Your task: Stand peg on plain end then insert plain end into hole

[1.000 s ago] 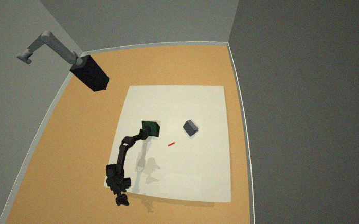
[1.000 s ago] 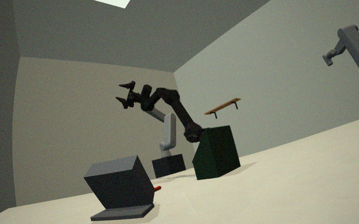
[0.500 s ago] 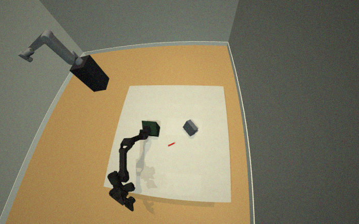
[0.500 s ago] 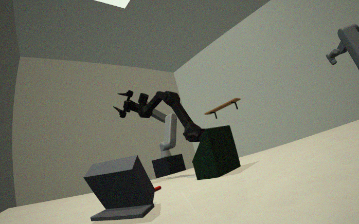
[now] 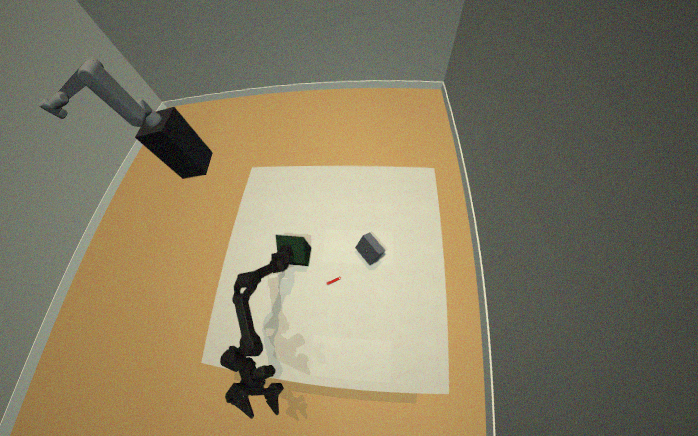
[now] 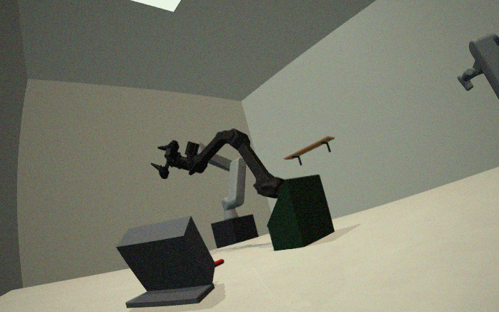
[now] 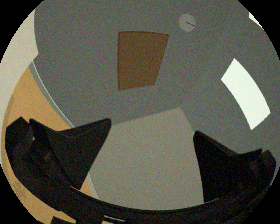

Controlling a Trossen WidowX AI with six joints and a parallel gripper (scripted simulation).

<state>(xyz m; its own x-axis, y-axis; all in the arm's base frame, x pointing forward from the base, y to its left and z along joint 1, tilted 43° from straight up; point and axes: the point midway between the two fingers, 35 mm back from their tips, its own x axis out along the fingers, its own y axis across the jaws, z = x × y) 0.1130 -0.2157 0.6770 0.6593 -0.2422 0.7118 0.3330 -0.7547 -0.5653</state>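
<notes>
Now: the red peg 170 mm ahead of my gripper tip, 490 mm to the left of it and 500 mm below it. From my gripper tip the other things lie so: grey sloped panel: 360 mm ahead, 630 mm to the left, 440 mm below.
</notes>
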